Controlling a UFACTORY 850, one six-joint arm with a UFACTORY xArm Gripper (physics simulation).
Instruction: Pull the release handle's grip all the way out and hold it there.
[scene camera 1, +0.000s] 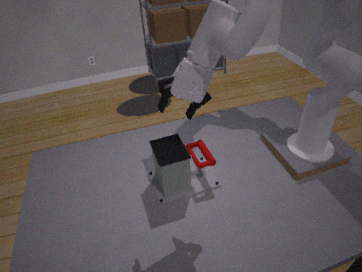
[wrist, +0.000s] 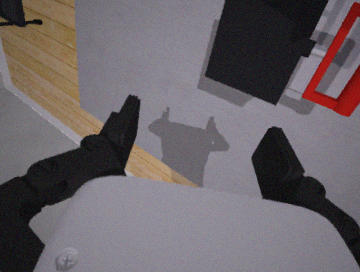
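Note:
The release handle's red grip (scene camera 1: 214, 163) (wrist: 335, 51) is a rectangular loop on the right side of a box-shaped housing (scene camera 1: 173, 172) with a black top (wrist: 265, 50). In the scene view the grip stands close beside the housing, above the light base plate. In the wrist view it shows at the upper right, cut off by the edge. My gripper (scene camera 1: 175, 111) (wrist: 201, 129) is open and empty. It hangs above and behind the housing in the scene view, apart from the grip. How far the grip is drawn out is hard to tell.
The housing's base plate (scene camera 1: 207, 186) has dark bolts at its corners. The arm's base stands on a wood-edged board (scene camera 1: 320, 169) at the right of the grey table top (scene camera 1: 90, 200). A shelf rack (scene camera 1: 146, 37) with brown boxes (scene camera 1: 168, 25) stands behind.

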